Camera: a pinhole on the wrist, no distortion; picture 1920 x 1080 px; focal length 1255.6 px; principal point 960.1 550.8 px. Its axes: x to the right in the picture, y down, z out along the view. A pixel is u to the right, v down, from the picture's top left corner.
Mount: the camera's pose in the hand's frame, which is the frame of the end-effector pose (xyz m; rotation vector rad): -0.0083 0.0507 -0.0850 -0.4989 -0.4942 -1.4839
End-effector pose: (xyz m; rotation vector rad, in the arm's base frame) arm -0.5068 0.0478 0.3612 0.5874 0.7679 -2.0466
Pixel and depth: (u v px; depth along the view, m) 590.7 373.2 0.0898
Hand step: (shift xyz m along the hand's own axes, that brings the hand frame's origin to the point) -0.0223 0.1250 -0.0283
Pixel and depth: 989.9 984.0 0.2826
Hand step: 0.0876 0.2159 0.1451
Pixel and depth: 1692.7 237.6 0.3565
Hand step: -0.0935 0.0931 0.3263
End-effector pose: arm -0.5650 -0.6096 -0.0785 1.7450 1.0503 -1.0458
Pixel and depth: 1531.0 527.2 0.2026
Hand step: -0.0108 0.0970 0.1327
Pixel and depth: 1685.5 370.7 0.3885
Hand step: -0.0601 0.0998 0.3615
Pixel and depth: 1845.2 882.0 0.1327
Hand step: 0.0285 0.0553 0.0769
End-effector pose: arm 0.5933 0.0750 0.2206 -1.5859 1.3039 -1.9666
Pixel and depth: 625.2 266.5 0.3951
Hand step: -0.1031 0.3679 0.1711
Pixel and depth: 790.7 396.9 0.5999
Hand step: -0.0878 0.4705 0.3501
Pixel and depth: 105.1 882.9 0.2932
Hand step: 0.0618 0.3875 0.0312
